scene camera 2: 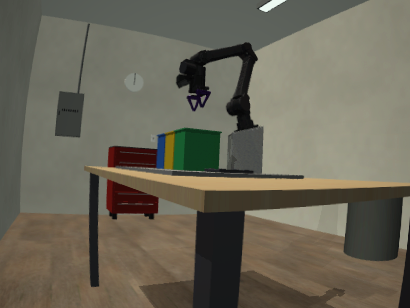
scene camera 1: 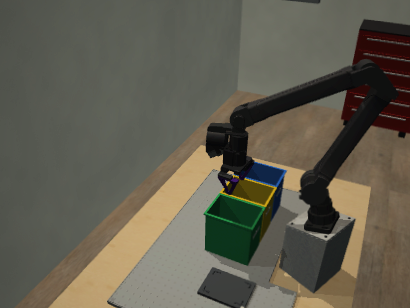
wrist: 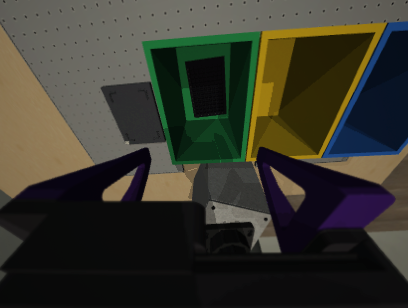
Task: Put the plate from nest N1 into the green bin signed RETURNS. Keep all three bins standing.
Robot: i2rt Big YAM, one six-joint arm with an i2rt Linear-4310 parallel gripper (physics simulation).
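Frame: origin at the arm's base, x down, y left, z ahead, level; centimetres.
Where they show: gripper, fingertip midpoint: (scene camera 2: 197, 109) (scene camera 1: 235, 186) (wrist: 203, 153); arm's base, origin of the base link: (scene camera 2: 246, 130) (scene camera 1: 322, 222) (wrist: 225, 236).
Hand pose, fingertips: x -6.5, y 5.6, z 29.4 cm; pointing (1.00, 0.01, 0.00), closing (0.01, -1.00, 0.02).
Each offset is from my fingertips to the top centre of the thing. "spot": to the spot under its first point. Level surfaces: height alone.
The black gridded plate @[dx +26.4, dy -0.7, dz -1.0 cm] (wrist: 207, 87) lies inside the green bin @[dx +10.0, dy -0.1, dz -0.5 cm] (scene camera 1: 226, 235) (scene camera 2: 202, 150) (wrist: 153, 100), on its floor, seen in the wrist view. In the two scene views the bin's walls hide it. The green bin stands upright. My gripper (scene camera 1: 236, 185) (scene camera 2: 199, 103) (wrist: 203, 153) is open and empty, with purple fingers spread wide. It hangs clearly above the bins in the second scene view. The dark nest pad @[spot: dx +26.8, dy +18.2, dz -8.3 cm] (scene camera 1: 227, 287) (wrist: 134, 113) with corner marks lies flat beside the green bin, and no plate shows on it. Its sign cannot be read.
The yellow bin @[dx +10.0, dy -13.3, dz +0.5 cm] (scene camera 1: 270, 195) (scene camera 2: 170, 150) (wrist: 253, 100) and blue bin @[dx +10.0, dy -26.4, dz +1.6 cm] (scene camera 1: 280, 195) (scene camera 2: 161, 151) (wrist: 363, 85) stand upright in a row beside the green one. The arm's grey pedestal (scene camera 1: 312, 255) (scene camera 2: 252, 150) stands close to the bins. A perforated grey board @[dx +28.0 cm] (scene camera 1: 165, 250) (wrist: 75, 65) lies under them.
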